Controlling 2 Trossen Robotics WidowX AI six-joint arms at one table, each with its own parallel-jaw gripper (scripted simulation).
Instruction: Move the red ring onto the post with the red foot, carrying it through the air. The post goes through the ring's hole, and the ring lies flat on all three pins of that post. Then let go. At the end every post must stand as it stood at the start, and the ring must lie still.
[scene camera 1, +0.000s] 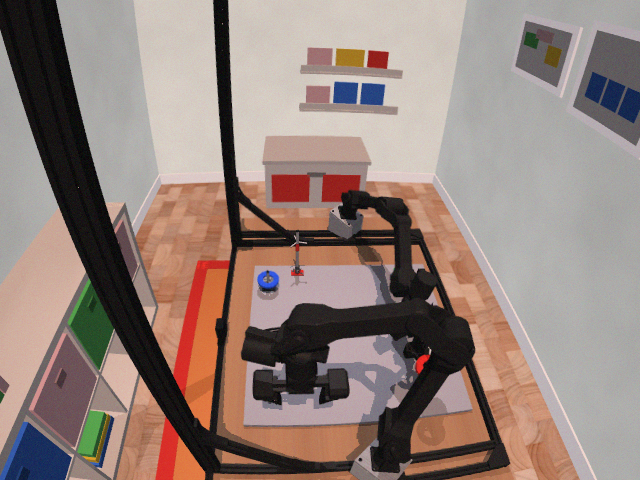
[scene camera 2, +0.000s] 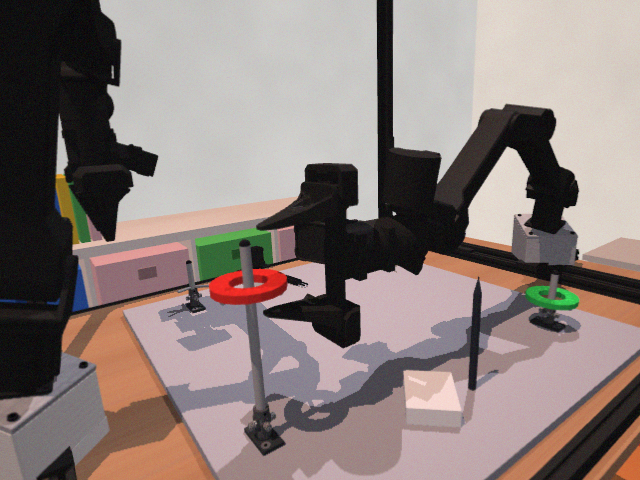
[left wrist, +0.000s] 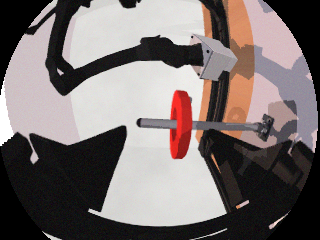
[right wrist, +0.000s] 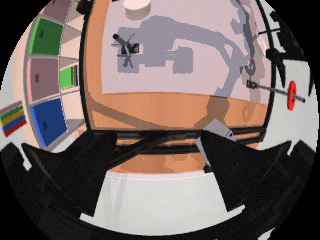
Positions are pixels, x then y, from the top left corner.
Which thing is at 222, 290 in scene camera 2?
A red ring.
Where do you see my right gripper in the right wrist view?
At 159, 135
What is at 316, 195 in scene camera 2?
My left gripper.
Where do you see my right gripper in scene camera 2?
105, 235
